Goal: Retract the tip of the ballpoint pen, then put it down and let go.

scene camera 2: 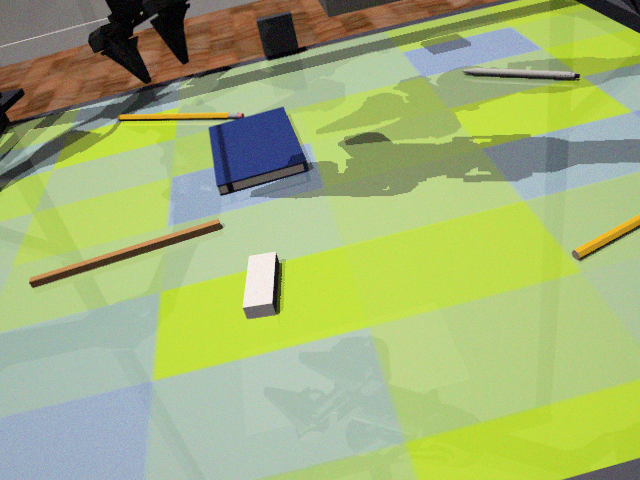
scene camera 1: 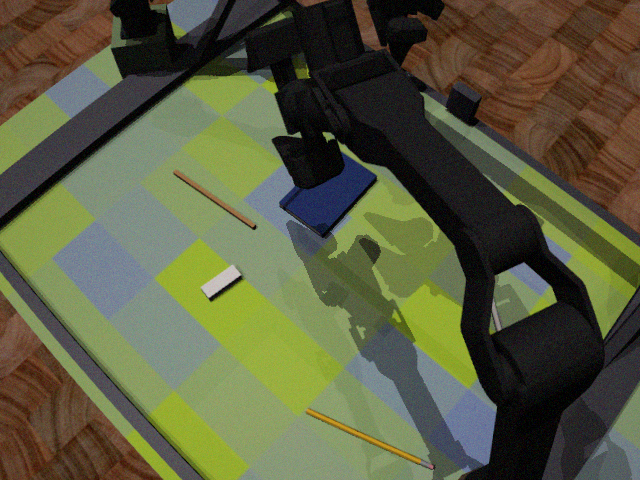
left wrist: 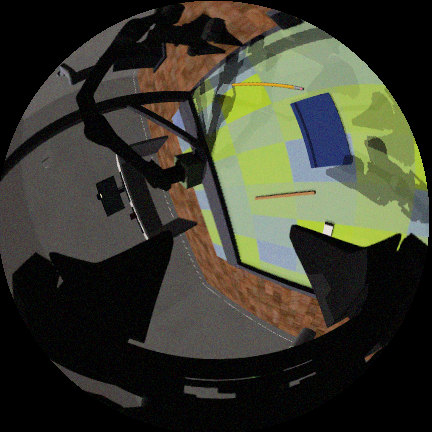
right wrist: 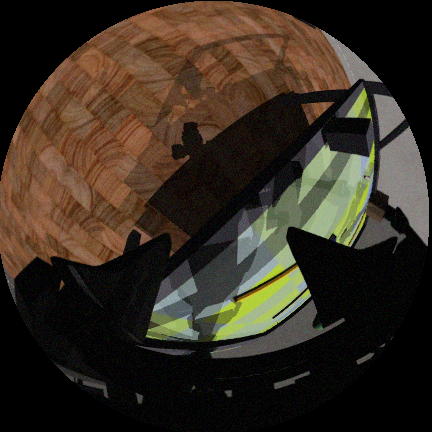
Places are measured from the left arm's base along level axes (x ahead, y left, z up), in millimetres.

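Pixels of known places: left gripper, between the fingertips: [scene camera 1: 262,104] [left wrist: 233,233]; right gripper, between the fingertips: [scene camera 2: 166,73] [left wrist: 232,48] [right wrist: 230,236]; right arm's base, origin of its link: [scene camera 1: 138,25] [left wrist: 179,171].
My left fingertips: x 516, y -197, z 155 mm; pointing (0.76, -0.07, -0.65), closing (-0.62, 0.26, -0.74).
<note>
Ahead of a thing's pixels: the offset from my left fingertips to its top centre.
The ballpoint pen, slim and light grey {353 mm back, 92 mm right, 250 mm down} [scene camera 1: 496,316] [scene camera 2: 522,73], lies flat on the table. In scene camera 2 it is at the upper right, its pointed end toward the left and its dark end toward the right; whether the tip is out is too small to tell. In scene camera 1 the left arm hides most of it. My left gripper [scene camera 1: 273,103] [left wrist: 233,233] is open and empty, raised and well away from the pen. My right gripper [scene camera 1: 419,36] [scene camera 2: 166,70] [right wrist: 230,236] is open and empty, near the table's far edge, also away from the pen.
A blue notebook {45 mm back, 78 mm right, 247 mm down} [scene camera 1: 330,201] [scene camera 2: 261,149] [left wrist: 325,130], a white eraser {25 mm back, 149 mm left, 247 mm down} [scene camera 1: 221,282] [scene camera 2: 261,284] [left wrist: 328,229], a brown stick {89 mm ahead, 52 mm left, 252 mm down} [scene camera 1: 214,198] [scene camera 2: 124,253] [left wrist: 285,195] and two yellow pencils lie apart on the table. One pencil {338 mm back, 187 mm left, 252 mm down} [scene camera 1: 369,439] is at the bottom in scene camera 1; the other pencil {40 mm ahead, 223 mm right, 252 mm down} [scene camera 2: 180,116] is behind the notebook.
</note>
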